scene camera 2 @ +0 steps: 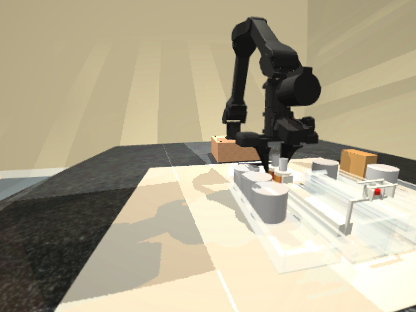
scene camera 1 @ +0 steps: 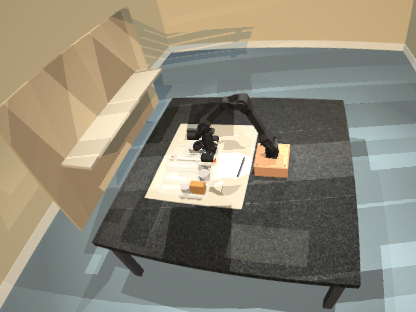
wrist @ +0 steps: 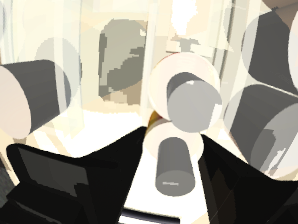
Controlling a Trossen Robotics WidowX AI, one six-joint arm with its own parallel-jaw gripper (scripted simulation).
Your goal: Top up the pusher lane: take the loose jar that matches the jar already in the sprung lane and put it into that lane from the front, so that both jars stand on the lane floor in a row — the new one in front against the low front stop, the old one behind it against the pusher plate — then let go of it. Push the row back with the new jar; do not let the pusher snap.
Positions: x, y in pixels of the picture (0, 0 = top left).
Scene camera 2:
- my gripper: 274, 172
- box: 355, 162
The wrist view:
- my gripper: 171, 135
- jar: 172, 152
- jar: 183, 88
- cream mat: 112, 62
